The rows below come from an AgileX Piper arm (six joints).
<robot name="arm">
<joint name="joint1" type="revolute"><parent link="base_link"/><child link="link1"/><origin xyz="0 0 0.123" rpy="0 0 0"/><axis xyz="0 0 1"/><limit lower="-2.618" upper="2.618"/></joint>
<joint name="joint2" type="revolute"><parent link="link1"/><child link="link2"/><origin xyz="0 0 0" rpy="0 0 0"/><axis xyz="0 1 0"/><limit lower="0" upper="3.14"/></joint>
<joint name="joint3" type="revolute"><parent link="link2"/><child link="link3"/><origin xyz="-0.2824 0 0.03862" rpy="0 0 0"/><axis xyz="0 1 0"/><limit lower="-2.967" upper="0"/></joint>
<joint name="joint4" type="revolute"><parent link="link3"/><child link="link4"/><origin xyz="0.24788 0 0.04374" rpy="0 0 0"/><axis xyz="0.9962 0 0.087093"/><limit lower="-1.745" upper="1.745"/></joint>
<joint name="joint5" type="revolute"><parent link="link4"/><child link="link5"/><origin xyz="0 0 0" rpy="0 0 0"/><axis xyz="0 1 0"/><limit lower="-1.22" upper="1.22"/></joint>
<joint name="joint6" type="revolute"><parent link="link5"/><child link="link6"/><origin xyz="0.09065 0 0.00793" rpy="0 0 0"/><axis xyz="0.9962 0 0.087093"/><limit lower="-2.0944" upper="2.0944"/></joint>
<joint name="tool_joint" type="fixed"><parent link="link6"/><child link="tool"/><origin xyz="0 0 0" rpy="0 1.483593 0"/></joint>
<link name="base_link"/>
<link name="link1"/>
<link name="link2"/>
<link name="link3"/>
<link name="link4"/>
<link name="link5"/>
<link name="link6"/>
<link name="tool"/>
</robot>
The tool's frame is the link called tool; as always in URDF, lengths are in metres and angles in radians.
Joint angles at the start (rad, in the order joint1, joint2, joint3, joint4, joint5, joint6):
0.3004, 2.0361, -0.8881, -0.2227, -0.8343, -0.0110
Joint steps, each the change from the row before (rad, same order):
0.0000, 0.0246, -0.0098, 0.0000, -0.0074, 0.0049
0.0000, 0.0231, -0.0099, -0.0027, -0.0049, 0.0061
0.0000, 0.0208, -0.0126, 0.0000, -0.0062, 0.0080
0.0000, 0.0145, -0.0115, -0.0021, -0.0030, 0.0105
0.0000, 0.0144, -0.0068, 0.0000, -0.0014, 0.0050
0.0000, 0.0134, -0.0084, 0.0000, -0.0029, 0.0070
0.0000, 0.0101, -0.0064, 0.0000, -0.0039, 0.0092
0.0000, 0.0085, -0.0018, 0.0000, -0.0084, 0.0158
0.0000, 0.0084, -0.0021, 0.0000, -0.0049, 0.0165
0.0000, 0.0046, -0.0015, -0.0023, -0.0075, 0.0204
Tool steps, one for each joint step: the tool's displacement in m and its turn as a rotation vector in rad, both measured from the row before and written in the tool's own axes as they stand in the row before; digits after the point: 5 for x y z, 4 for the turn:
0.00599, 0.00042, 0.00395, -0.0022, 0.0070, 0.0073
0.00570, 0.00051, 0.00377, -0.0040, 0.0080, 0.0065
0.00406, 0.00002, 0.00399, -0.0012, 0.0018, 0.0094
0.00229, -0.00004, 0.00321, -0.0020, 0.0000, 0.0096
0.00369, 0.00010, 0.00237, -0.0010, 0.0060, 0.0063
0.00276, -0.00005, 0.00255, -0.0007, 0.0020, 0.0079
0.00193, -0.00005, 0.00192, -0.0006, -0.0003, 0.0098
0.00213, 0.00018, 0.00098, -0.0011, -0.0018, 0.0170
0.00234, 0.00011, 0.00101, -0.0008, 0.0013, 0.0176
0.00077, 0.00021, 0.00061, -0.0026, -0.0043, 0.0195

